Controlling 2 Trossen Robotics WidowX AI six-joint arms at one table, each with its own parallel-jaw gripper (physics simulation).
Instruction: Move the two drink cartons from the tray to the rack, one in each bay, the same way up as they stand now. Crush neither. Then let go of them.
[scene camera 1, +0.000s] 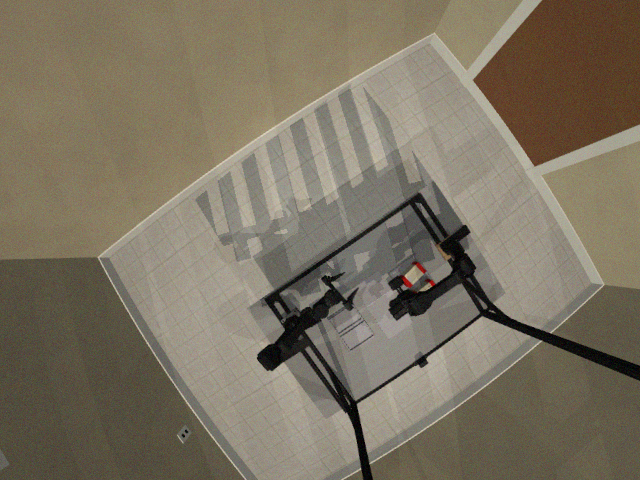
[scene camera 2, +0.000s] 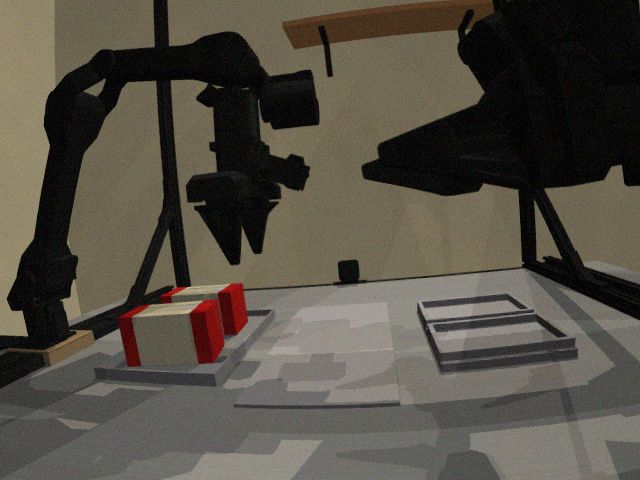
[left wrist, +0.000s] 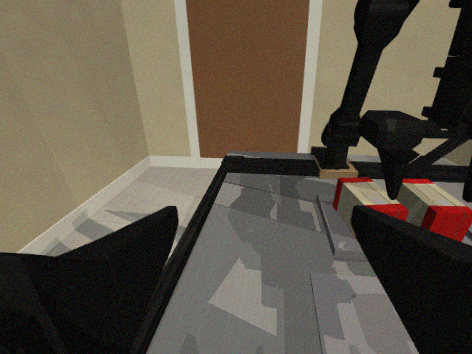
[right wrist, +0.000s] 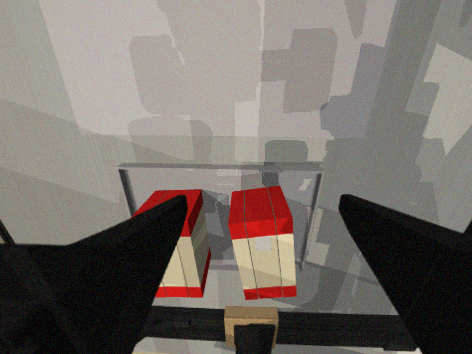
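Seen in the pictures: left gripper, fingertip midpoint: (scene camera 1: 351, 279) (scene camera 2: 368, 165) (left wrist: 264, 214); right gripper, fingertip midpoint: (scene camera 1: 400, 292) (scene camera 2: 247, 258) (left wrist: 428, 199) (right wrist: 262, 201); left arm's base, link origin: (scene camera 1: 294, 322); right arm's base, link origin: (scene camera 1: 448, 247) (scene camera 2: 49, 339) (left wrist: 334, 164) (right wrist: 250, 334).
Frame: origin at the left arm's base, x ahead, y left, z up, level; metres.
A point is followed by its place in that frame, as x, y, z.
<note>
The near carton (scene camera 1: 413, 275) @(0.610, -0.209, 0.029) (scene camera 2: 165, 334) @(0.609, -0.178, 0.005) (left wrist: 367, 192) @(0.614, -0.205, 0.030) (right wrist: 263, 260) @(0.609, -0.212, 0.030) and the far carton (scene camera 2: 235, 308) @(0.548, -0.297, 0.001) (left wrist: 432, 197) @(0.594, -0.312, 0.030) (right wrist: 185, 260) @(0.603, -0.299, 0.030), cream with red ends, lie side by side, a gap apart, in the shallow grey tray (scene camera 2: 155, 376) @(0.612, -0.139, -0.034) (right wrist: 220, 166) @(0.518, -0.255, -0.037). The grey rack (scene camera 1: 352, 328) @(0.200, -0.226, -0.033) (scene camera 2: 509, 348) @(0.210, -0.117, -0.027) has two empty bays. My right gripper (scene camera 2: 246, 258) @(0.497, -0.213, 0.086) (left wrist: 428, 199) @(0.497, -0.213, 0.086) (right wrist: 262, 201) @(0.497, -0.213, 0.086) is open and empty, pointing down above the cartons. In the right wrist view the near carton shows between its fingers, and one finger overlaps the far carton. My left gripper (scene camera 1: 348, 282) @(0.361, 0.001, 0.164) (scene camera 2: 371, 160) @(0.361, 0.001, 0.164) (left wrist: 264, 214) @(0.361, 0.001, 0.164) is open and empty, held high.
A thin pale sheet (scene camera 2: 320, 372) (right wrist: 215, 75) lies between tray and rack. Black frame posts and rails edge the table. A small black block (scene camera 2: 348, 271) @(0.361, -0.598, -0.013) stands at the back edge in scene camera 2. The right arm's tan base block (scene camera 2: 67, 346) @(0.814, -0.227, -0.027) (left wrist: 337, 172) @(0.814, -0.234, -0.024) is beyond the tray.
</note>
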